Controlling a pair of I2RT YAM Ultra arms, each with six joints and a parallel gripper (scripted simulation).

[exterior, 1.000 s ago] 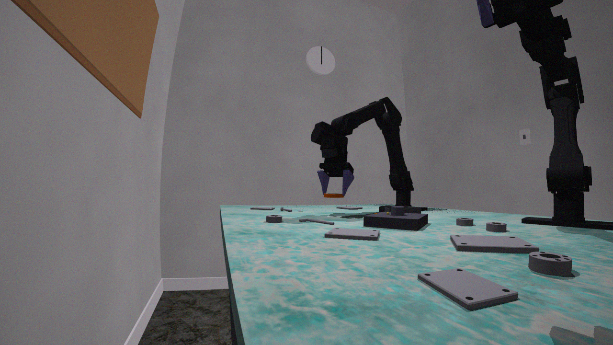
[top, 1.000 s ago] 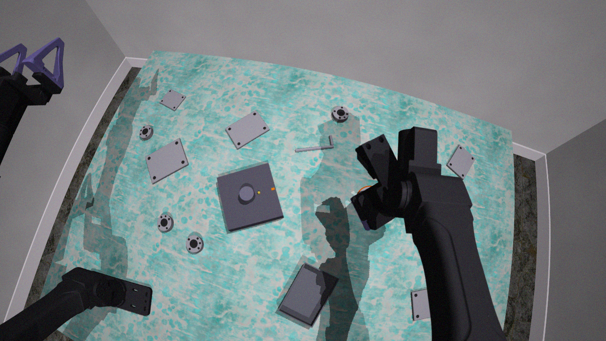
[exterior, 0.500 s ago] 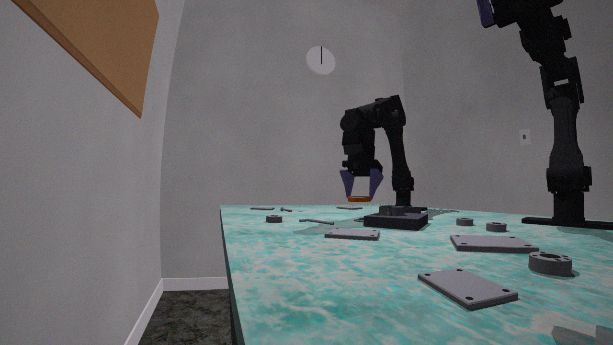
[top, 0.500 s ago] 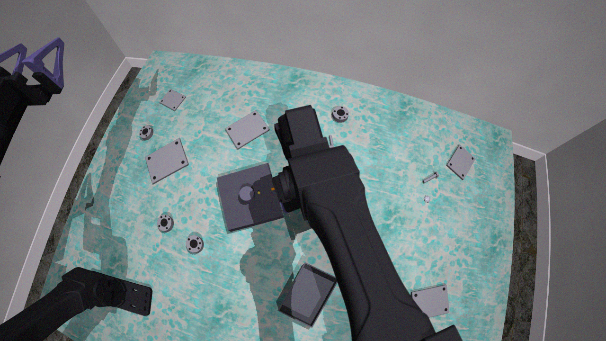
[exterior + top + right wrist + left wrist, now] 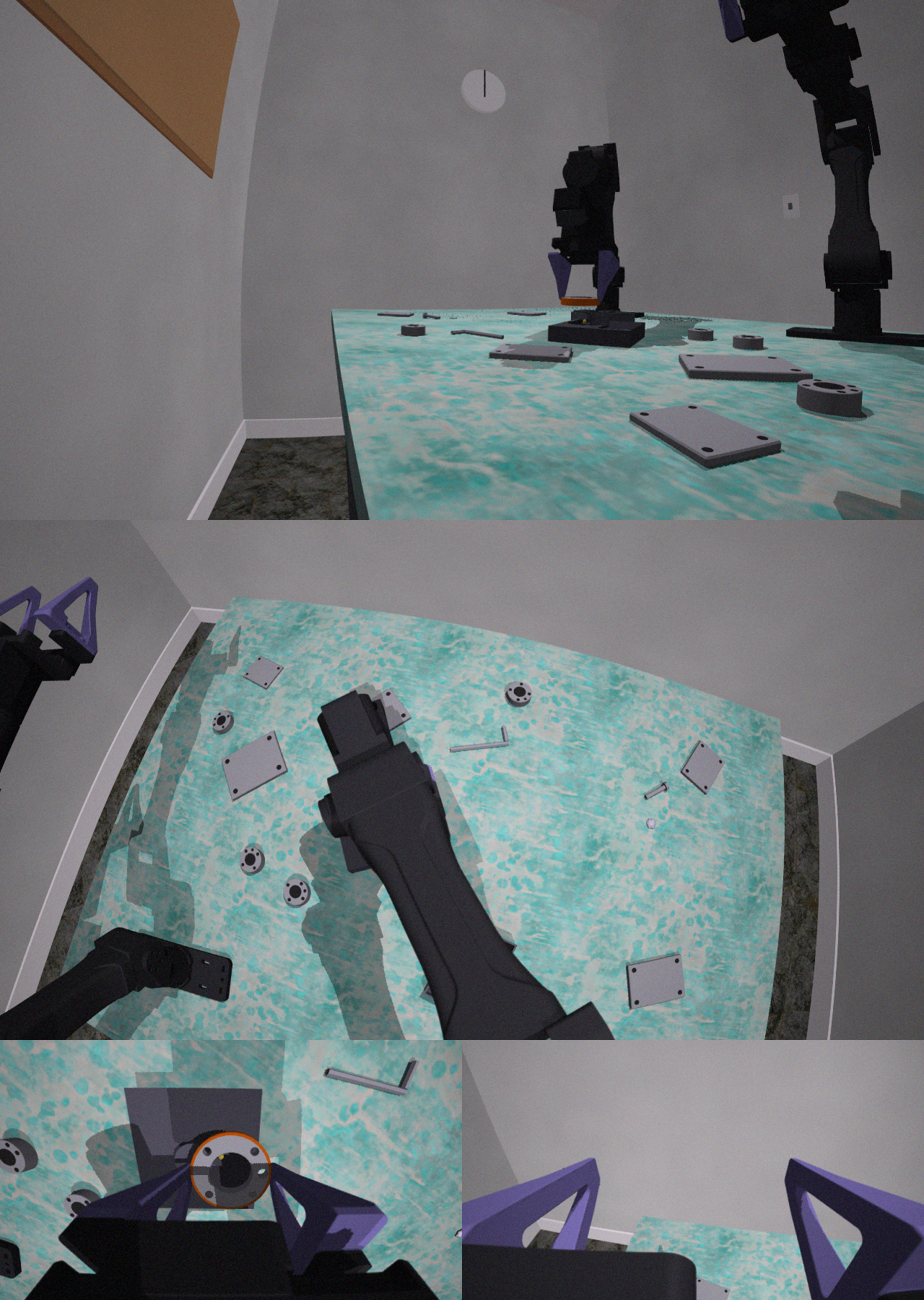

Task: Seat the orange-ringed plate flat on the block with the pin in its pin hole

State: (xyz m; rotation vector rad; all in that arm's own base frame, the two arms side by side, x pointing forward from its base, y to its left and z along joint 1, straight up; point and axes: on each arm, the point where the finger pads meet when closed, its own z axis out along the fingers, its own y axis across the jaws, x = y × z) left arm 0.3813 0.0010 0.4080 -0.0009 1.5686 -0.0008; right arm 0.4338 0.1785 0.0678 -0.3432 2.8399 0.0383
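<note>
My right gripper is now 5 cm above the dark block and 1 cm to the right of it. From my right hand the other things lie so: l-shaped key 16 cm ahead, 9 cm to the right, 6 cm below; then plate 1 cm below; then dark tray 19 cm behind, 15 cm to the right, 6 cm below.
</note>
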